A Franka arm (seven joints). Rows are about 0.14 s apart.
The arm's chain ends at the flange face. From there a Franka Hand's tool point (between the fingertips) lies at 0.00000 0.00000 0.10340 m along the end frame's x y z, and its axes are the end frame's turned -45 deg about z.
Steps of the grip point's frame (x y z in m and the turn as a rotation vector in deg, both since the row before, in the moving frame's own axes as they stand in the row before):
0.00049 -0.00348 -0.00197 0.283 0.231 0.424
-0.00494 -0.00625 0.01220 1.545 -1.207 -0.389
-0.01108 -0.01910 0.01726 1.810 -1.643 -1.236
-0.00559 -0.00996 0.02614 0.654 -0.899 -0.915
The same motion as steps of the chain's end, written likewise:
-0.00205 -0.00215 -0.00197 0.363 -0.037 0.424
-0.00440 -0.00051 0.01226 0.239 -1.946 -0.389
-0.01693 -0.00551 0.01735 0.118 -2.442 -1.236
-0.00902 -0.00342 0.02616 -0.173 -1.098 -0.915

